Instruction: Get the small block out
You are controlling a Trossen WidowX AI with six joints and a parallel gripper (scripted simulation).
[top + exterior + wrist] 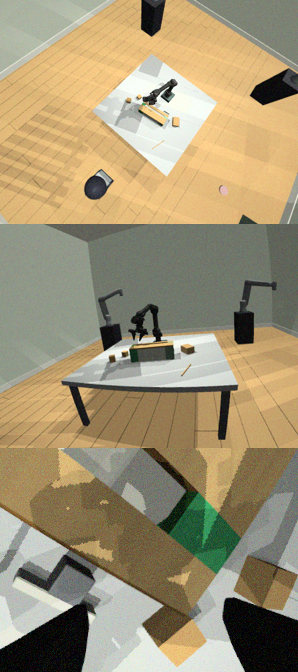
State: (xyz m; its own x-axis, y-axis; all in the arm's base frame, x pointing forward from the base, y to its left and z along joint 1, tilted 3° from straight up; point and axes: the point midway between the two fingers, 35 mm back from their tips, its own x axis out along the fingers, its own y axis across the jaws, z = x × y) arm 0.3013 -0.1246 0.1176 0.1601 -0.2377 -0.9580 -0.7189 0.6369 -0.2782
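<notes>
Right now the grey t-shaped piece is 14 cm below my gripper tip, 5 cm behind it and 1 cm to the right of it. From my gripper tip the other things lie so: small box: 16 cm to the right, 13 cm below, 2 cm behind; then tan block: 46 cm to the left, 13 cm below, 8 cm behind; then clear-fronted box: 15 cm to the left, 10 cm below, 1 cm ahead.
</notes>
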